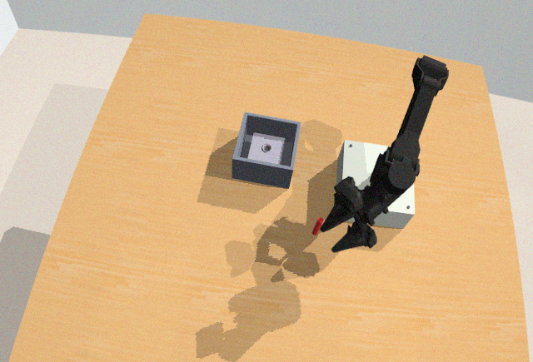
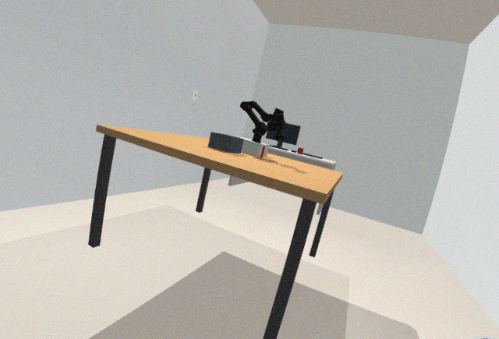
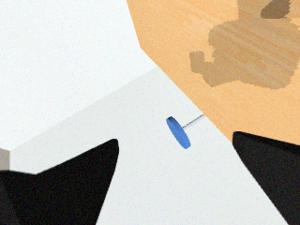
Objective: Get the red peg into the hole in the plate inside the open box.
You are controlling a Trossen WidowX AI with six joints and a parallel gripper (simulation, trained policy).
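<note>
Now: the red peg 2 cm ahead of my gripper tip, 11 cm to the right of it and 17 cm below it. Also, from my gripper tip: pale plate (22 cm ahead, 28 cm to the right, 16 cm below); grey box (22 cm ahead, 28 cm to the right, 18 cm below).
</note>
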